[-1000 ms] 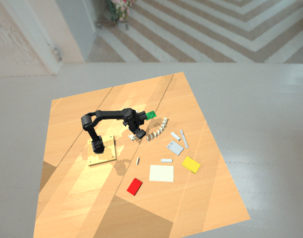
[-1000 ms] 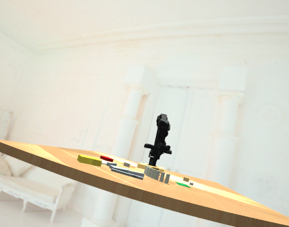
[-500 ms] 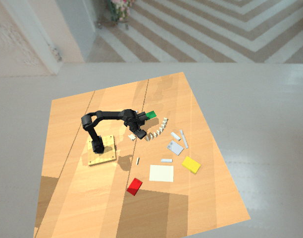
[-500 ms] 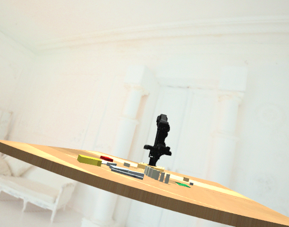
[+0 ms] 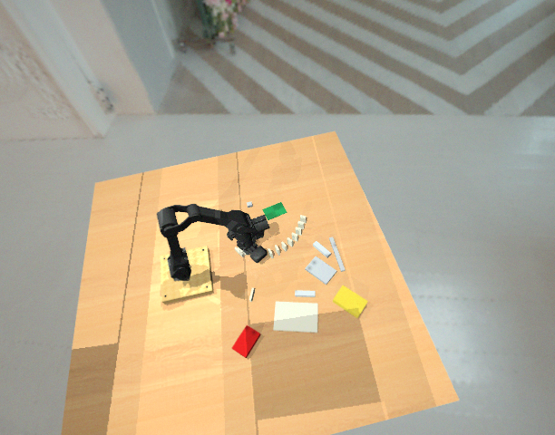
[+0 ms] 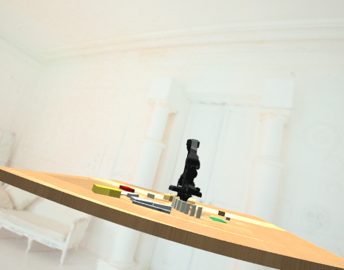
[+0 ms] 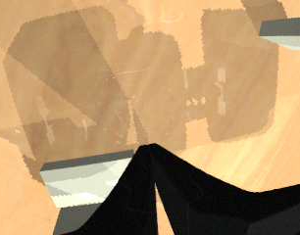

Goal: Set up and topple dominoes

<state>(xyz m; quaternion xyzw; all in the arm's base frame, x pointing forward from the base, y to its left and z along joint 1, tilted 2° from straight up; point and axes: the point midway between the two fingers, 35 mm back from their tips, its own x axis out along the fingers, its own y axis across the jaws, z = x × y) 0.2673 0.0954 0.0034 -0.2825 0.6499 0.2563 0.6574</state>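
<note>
Now: gripper tip 11 cm short of the green tile and 21 cm to the right of it. Also, from my gripper tip: grey cube 1 cm behind, 25 cm to the left, 1 cm above; then tan block 16 cm behind, 20 cm to the left, 1 cm above; then light grey piece 22 cm ahead, 19 cm to the right, 1 cm above.
</note>
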